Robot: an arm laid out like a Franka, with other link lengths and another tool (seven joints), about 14 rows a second.
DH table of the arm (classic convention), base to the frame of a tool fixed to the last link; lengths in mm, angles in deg. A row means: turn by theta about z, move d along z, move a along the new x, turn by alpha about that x. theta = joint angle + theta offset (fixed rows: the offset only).
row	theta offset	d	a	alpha
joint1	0	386.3	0	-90
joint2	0	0	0	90
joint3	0	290.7	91.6	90
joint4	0	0	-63.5	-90
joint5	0	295.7	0	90
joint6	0	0	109.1	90
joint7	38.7	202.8	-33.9	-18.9
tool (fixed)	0	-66.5	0	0
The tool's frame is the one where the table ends.
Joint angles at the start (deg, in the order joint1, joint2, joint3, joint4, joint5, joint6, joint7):
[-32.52, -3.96, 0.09, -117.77, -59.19, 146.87, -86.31]
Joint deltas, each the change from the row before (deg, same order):
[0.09, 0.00, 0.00, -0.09, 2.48, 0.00, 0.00]
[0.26, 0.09, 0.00, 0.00, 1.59, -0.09, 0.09]
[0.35, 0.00, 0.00, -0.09, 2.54, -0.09, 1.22]
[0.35, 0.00, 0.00, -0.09, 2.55, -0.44, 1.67]
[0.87, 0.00, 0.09, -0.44, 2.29, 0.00, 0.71]
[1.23, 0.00, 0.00, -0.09, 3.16, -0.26, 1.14]
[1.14, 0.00, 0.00, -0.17, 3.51, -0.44, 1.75]
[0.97, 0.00, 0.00, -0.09, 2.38, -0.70, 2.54]
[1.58, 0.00, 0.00, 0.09, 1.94, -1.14, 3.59]
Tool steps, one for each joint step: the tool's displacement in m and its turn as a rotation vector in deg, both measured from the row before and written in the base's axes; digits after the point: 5 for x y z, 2 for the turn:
[0.00000, 0.00097, -0.00150, 1.96, -1.14, -0.91]
[0.00117, 0.00182, -0.00148, 1.31, -0.71, -0.51]
[0.00097, 0.00336, -0.00229, 2.39, -1.96, -1.53]
[0.00030, 0.00325, -0.00301, 2.56, -1.99, -2.10]
[0.00355, 0.00838, -0.00443, 2.23, -1.17, -0.47]
[0.00482, 0.01019, -0.00263, 2.92, -1.89, -1.05]
[0.00374, 0.01008, -0.00388, 3.49, -2.11, -1.87]
[0.00265, 0.00888, -0.00367, 2.87, -1.84, -2.33]
[0.00475, 0.01370, -0.00332, 2.85, -1.93, -2.60]

